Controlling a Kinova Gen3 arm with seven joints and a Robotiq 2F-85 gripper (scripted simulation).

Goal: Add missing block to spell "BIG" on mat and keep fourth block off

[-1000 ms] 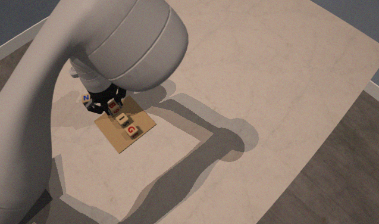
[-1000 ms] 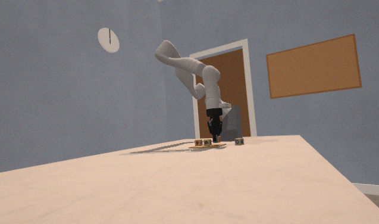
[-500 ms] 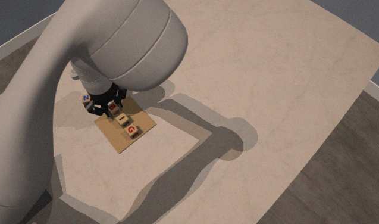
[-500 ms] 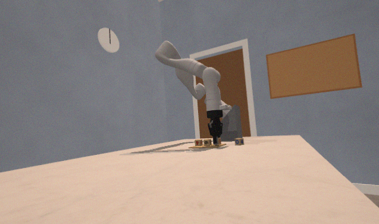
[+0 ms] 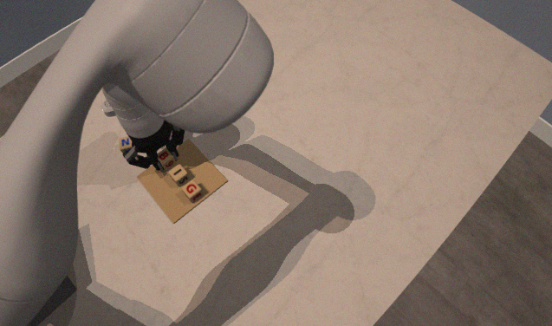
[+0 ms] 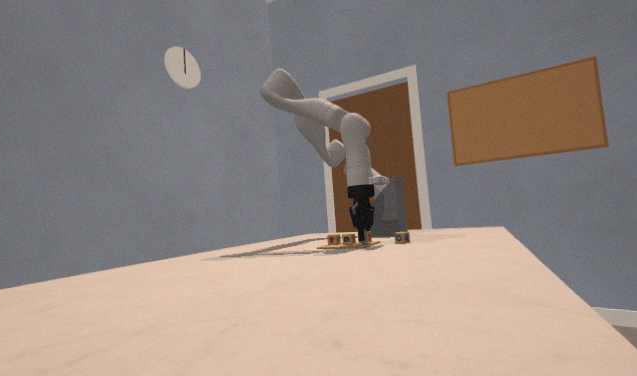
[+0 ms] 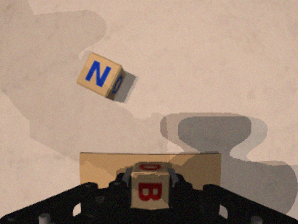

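Now: the B block right at my hand. Also, from my hand: letter block (40 mm behind, 90 mm to the left, 10 mm below); mat (50 mm to the right, 20 mm below).
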